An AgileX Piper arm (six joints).
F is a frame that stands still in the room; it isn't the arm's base.
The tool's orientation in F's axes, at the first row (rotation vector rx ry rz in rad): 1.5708 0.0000 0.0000
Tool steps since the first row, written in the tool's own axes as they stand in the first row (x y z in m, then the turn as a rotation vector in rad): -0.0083 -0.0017 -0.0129 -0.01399 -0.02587 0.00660; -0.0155 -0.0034 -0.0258 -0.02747 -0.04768 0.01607; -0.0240 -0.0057 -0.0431 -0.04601 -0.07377 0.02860; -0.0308 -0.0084 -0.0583 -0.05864 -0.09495 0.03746; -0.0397 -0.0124 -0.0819 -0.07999 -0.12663 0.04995
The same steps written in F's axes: -0.0083 0.0129 -0.0017 -0.01399 -0.00660 -0.02587; -0.0155 0.0258 -0.0034 -0.02747 -0.01607 -0.04768; -0.0240 0.0431 -0.0057 -0.04601 -0.02860 -0.07377; -0.0308 0.0583 -0.0084 -0.05864 -0.03746 -0.09495; -0.0397 0.0819 -0.0124 -0.07999 -0.04995 -0.12663
